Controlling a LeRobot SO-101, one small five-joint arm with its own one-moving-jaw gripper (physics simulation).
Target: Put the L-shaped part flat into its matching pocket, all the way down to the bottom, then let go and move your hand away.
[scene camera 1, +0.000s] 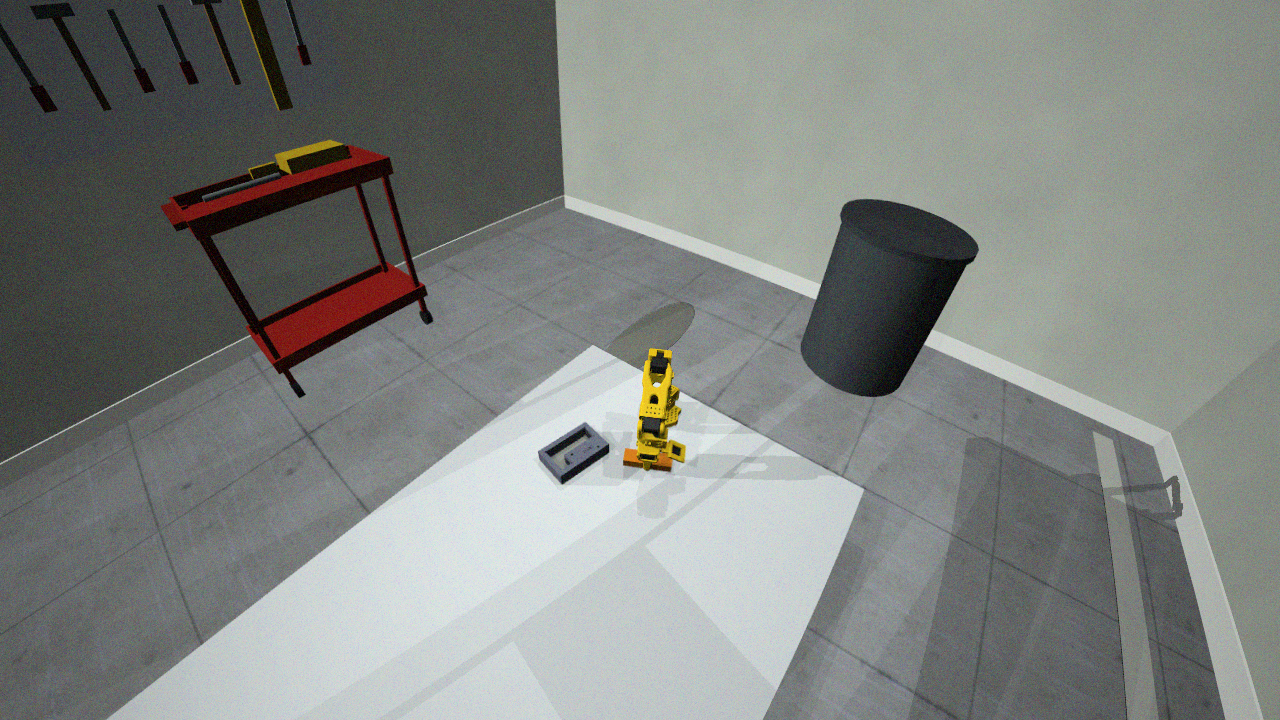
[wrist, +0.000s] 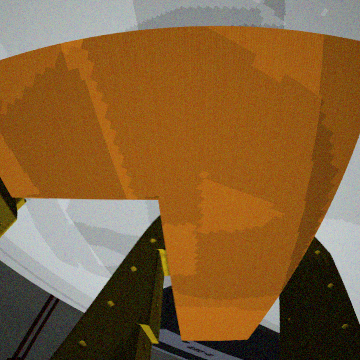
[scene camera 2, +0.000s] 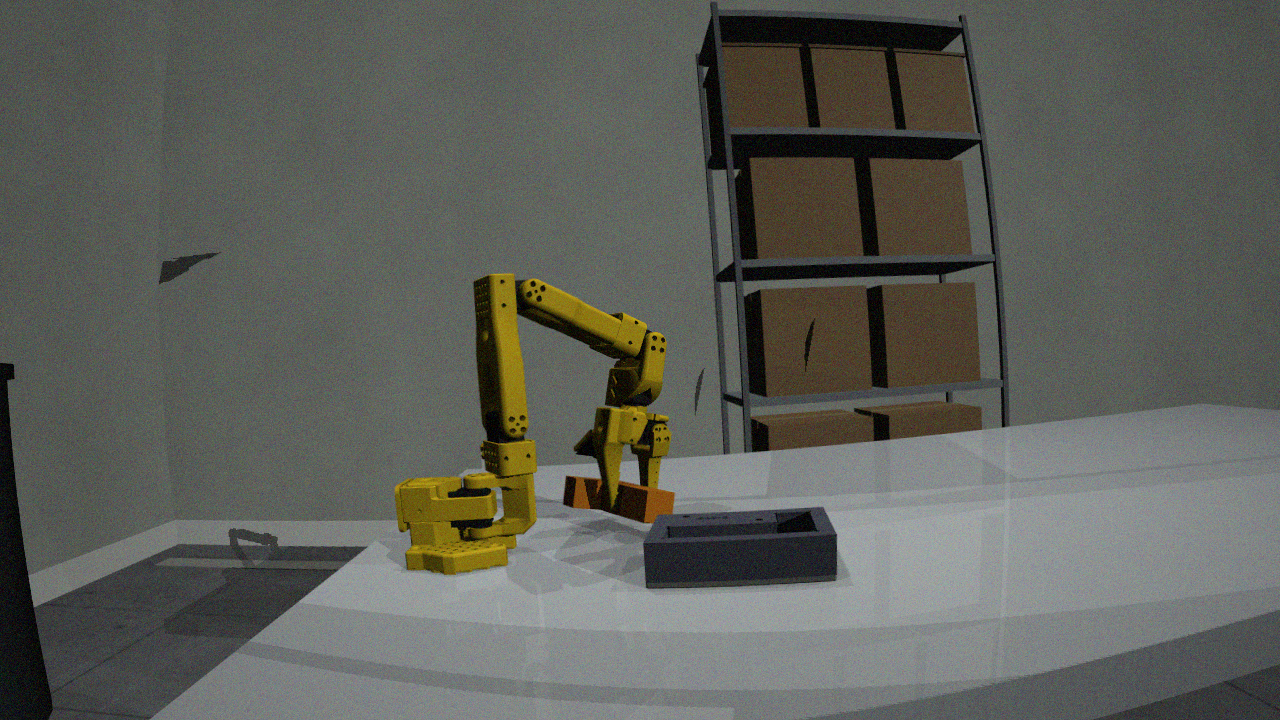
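Pixels of known places: end effector, tool point: (scene camera 1: 648, 455) (wrist: 177, 223) (scene camera 2: 615, 506); arm's base, origin of the base link: (scene camera 2: 484, 556).
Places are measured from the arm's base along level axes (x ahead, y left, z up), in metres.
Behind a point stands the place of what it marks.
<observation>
The orange L-shaped part (scene camera 1: 632, 457) {x 0.159, y 0.048, z 0.044 m} (scene camera 2: 646, 501) {x 0.149, y 0.020, z 0.039 m} (wrist: 215, 125) is gripped between the jaws of my yellow gripper (scene camera 1: 646, 462) (scene camera 2: 631, 497) {x 0.120, y 0.067, z 0.026 m} (wrist: 235, 242). One leg of the part passes between the jaws in the wrist view. The part is held low over the table, roughly level; whether it touches the table is unclear. The dark grey pocket block (scene camera 1: 550, 470) {x 0.287, y -0.090, z 0.012 m} (scene camera 2: 741, 559) {x 0.210, y -0.124, z 0.021 m} lies flat, apart from the part, to its left in scene camera 1. Its recess shows empty from above. What looks like a strip of the block (wrist: 200, 348) {x 0.195, y -0.041, z 0.036 m} with small markings shows low in the wrist view.
The white table (scene camera 1: 429, 555) {x 0.593, y -0.140, z 0.000 m} (scene camera 2: 939, 555) {x 0.373, y -0.112, z 0.000 m} carries the arm and block. The arm's base (scene camera 2: 456, 557) {x -0.012, y -0.054, z 0.015 m} stands near the table's edge. On the floor are a red cart (scene camera 1: 349, 313) and a dark bin (scene camera 1: 881, 313). A shelf rack (scene camera 2: 859, 262) with boxes stands behind.
</observation>
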